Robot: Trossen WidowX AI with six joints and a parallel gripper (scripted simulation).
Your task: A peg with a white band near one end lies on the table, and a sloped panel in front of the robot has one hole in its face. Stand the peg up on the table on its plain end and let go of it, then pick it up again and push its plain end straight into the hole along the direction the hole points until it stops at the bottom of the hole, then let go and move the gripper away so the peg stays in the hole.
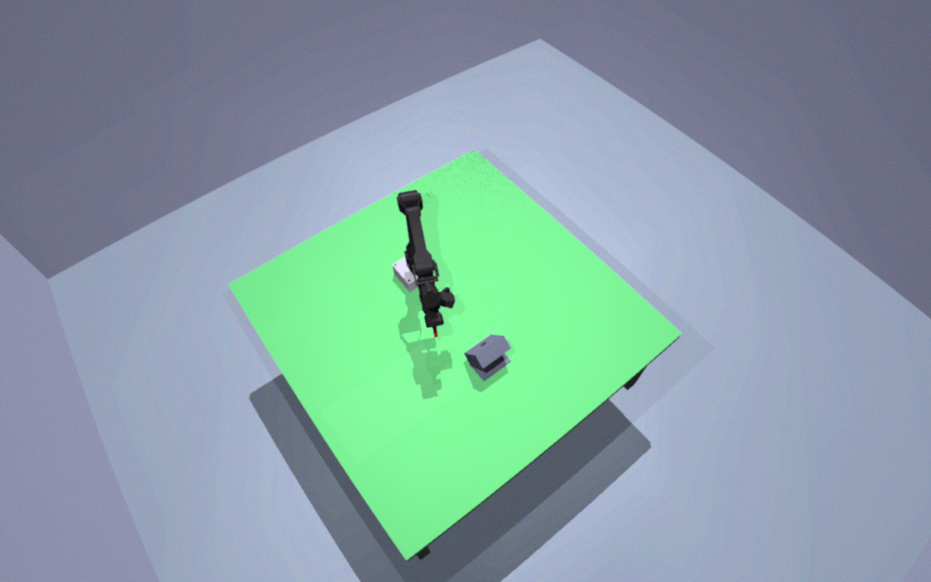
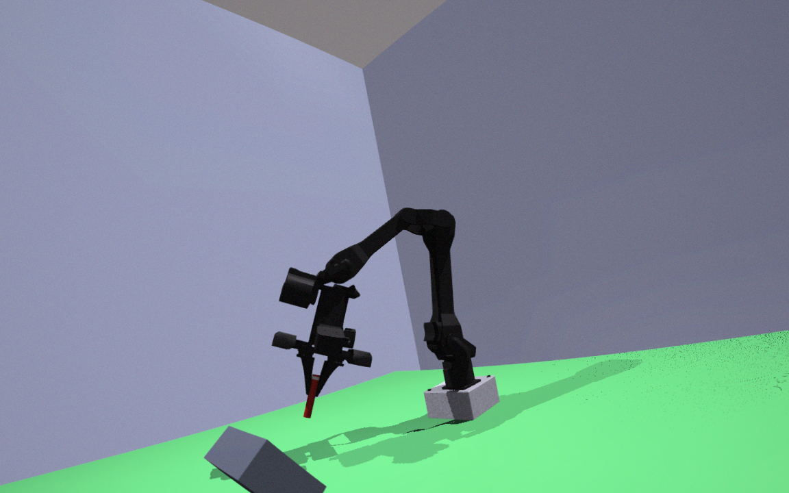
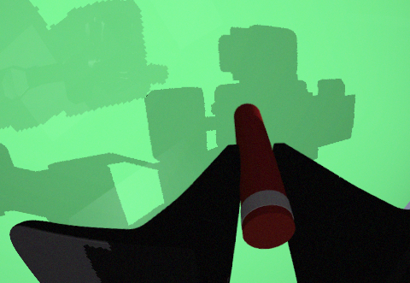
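Right now the grey sloped panel is 150 mm ahead of my gripper tip, 120 mm to the left of it and 60 mm below it. Also, from my gripper tip: red peg 10 mm behind, 10 mm above.
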